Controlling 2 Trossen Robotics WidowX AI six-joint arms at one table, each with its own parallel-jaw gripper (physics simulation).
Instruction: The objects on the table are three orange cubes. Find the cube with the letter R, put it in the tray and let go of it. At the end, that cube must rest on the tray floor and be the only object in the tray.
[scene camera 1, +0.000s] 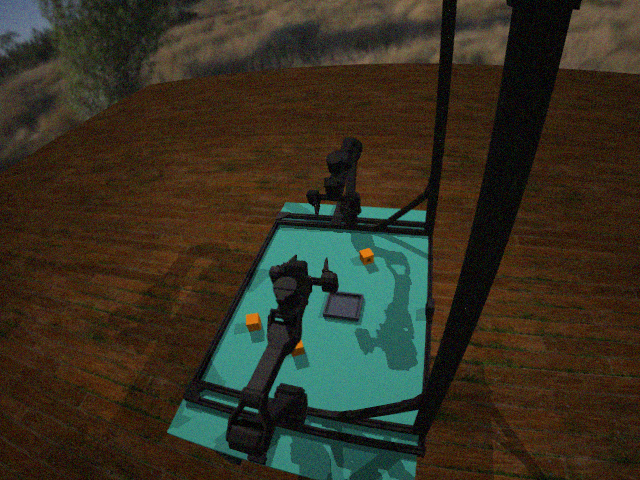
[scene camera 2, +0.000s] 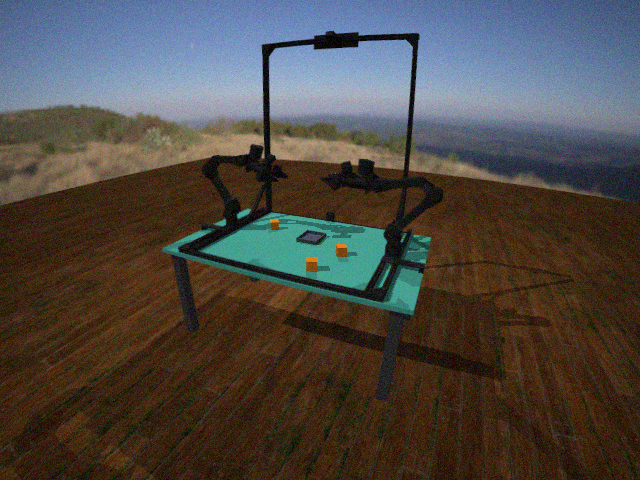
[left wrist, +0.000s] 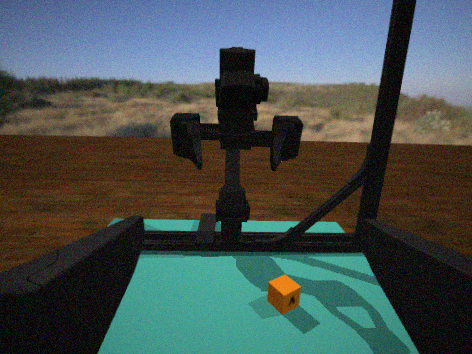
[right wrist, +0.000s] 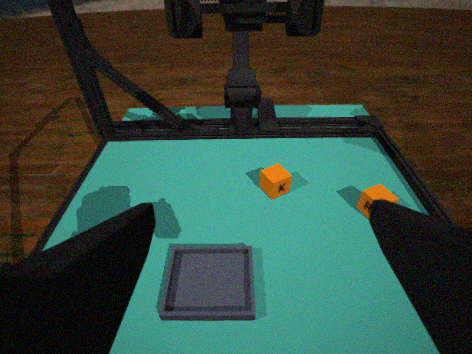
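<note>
Looking through the scene camera, I see my left gripper (scene camera 1: 311, 256), open and holding nothing, and my right gripper (scene camera 1: 329, 218), which is open too, its grasp empty. The left wrist view shows me the left gripper (left wrist: 253, 227) and the right gripper (left wrist: 237, 167). In the right wrist view I see the left gripper (right wrist: 246, 18) again, together with the right gripper (right wrist: 262, 211).
</note>
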